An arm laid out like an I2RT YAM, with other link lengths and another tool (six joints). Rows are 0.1 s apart.
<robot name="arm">
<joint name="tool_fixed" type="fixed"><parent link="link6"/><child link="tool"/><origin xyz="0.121 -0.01 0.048" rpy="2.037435 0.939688 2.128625"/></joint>
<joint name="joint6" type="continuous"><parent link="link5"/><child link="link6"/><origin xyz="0.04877 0 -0.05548" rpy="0 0 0"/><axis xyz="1 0 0"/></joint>
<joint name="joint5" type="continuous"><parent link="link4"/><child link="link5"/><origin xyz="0.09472 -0.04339 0.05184" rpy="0 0 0"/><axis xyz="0 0 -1"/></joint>
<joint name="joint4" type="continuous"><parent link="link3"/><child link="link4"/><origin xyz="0.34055 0.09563 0.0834" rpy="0 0 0"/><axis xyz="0 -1 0"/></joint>
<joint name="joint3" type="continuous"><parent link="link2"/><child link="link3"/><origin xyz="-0.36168 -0.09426 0" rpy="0 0 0"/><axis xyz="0 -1 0"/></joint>
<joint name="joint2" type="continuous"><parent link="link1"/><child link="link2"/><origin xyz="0.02 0.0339 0.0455" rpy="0 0 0"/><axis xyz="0 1 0"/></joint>
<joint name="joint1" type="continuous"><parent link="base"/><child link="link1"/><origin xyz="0 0 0.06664" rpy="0 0 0"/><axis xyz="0 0 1"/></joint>
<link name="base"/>
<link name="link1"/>
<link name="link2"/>
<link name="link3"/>
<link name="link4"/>
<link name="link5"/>
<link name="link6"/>
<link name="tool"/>
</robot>
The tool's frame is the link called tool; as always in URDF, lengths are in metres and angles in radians. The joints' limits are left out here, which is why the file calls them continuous.
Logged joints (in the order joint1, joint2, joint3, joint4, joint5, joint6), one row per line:
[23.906, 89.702, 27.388, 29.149, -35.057, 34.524]
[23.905, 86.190, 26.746, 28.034, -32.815, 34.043]
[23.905, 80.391, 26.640, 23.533, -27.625, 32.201]
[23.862, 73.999, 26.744, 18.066, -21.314, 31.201]
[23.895, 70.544, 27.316, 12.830, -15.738, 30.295]
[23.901, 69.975, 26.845, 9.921, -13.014, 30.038]
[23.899, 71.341, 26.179, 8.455, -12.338, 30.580]
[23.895, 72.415, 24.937, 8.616, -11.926, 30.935]
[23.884, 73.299, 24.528, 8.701, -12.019, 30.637]
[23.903, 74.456, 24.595, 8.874, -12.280, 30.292]
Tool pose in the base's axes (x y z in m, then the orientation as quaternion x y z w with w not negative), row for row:
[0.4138, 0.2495, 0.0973, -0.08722, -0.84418, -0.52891, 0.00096]
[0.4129, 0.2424, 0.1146, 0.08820, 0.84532, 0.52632, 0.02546]
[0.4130, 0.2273, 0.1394, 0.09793, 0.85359, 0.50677, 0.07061]
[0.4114, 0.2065, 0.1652, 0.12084, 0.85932, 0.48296, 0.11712]
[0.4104, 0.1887, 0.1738, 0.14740, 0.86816, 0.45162, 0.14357]
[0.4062, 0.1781, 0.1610, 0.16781, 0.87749, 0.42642, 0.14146]
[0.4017, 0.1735, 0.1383, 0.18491, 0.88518, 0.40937, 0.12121]
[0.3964, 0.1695, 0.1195, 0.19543, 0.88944, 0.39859, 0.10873]
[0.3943, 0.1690, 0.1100, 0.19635, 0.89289, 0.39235, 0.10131]
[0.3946, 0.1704, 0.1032, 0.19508, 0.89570, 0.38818, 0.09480]
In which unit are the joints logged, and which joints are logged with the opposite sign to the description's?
The joints are logged in degrees. Opposite sign: none.
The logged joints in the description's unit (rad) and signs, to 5 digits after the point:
[0.41724, 1.56560, 0.47801, 0.50875, -0.61186, 0.60256]
[0.41722, 1.50430, 0.46681, 0.48929, -0.57273, 0.59416]
[0.41722, 1.40309, 0.46496, 0.41073, -0.48215, 0.56201]
[0.41647, 1.29153, 0.46677, 0.31531, -0.37200, 0.54456]
[0.41705, 1.23123, 0.47675, 0.22393, -0.27468, 0.52875]
[0.41715, 1.22129, 0.46853, 0.17315, -0.22714, 0.52426]
[0.41712, 1.24514, 0.45691, 0.14757, -0.21534, 0.53372]
[0.41705, 1.26388, 0.43523, 0.15038, -0.20815, 0.53992]
[0.41685, 1.27931, 0.42809, 0.15186, -0.20977, 0.53472]
[0.41719, 1.29950, 0.42926, 0.15488, -0.21433, 0.52870]

